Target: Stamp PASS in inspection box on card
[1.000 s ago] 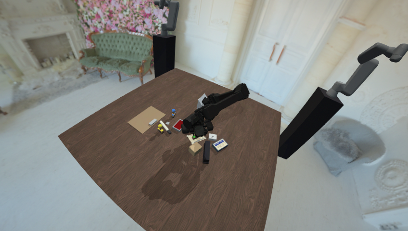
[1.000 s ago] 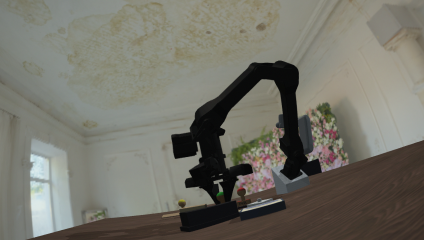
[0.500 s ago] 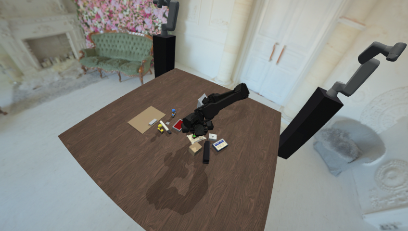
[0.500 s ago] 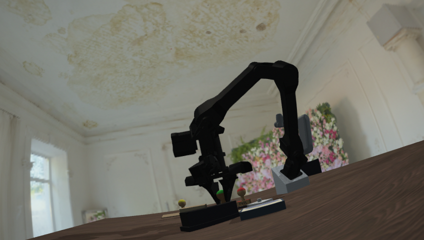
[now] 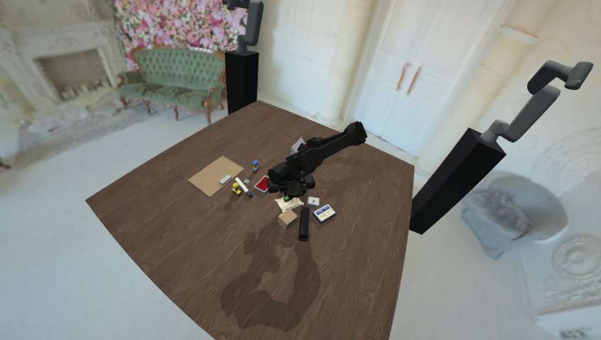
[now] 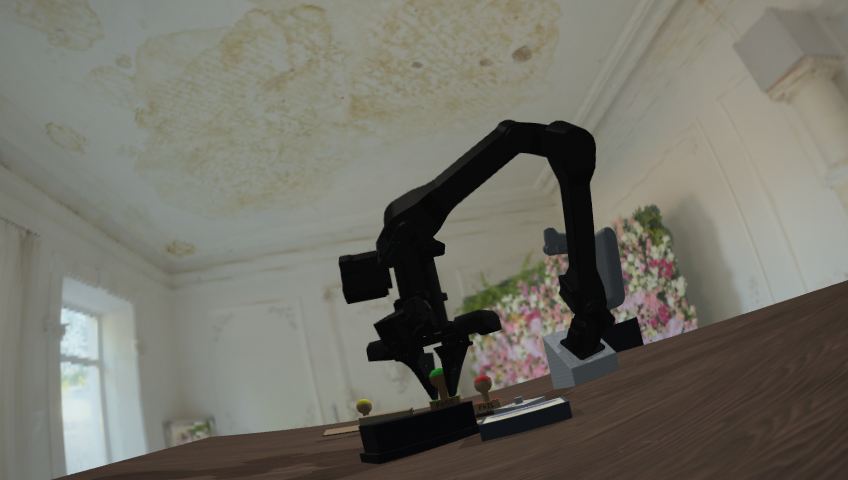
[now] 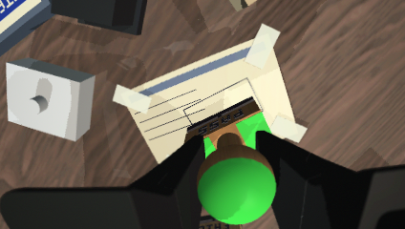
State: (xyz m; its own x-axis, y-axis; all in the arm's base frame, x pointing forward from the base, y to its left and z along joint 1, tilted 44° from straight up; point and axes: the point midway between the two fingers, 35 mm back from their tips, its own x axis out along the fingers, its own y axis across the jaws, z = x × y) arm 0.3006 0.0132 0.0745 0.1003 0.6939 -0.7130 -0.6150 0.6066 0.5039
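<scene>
The cream card is 1 cm behind my gripper tip, 1 cm to the left of it and 5 cm below it. From my gripper tip the other things lie so: green-knobbed stamp right at my gripper tip; then cardboard box 9 cm ahead, 4 cm to the left, 2 cm below; then red-knobbed stamp 9 cm behind, 5 cm to the right, 3 cm below.
</scene>
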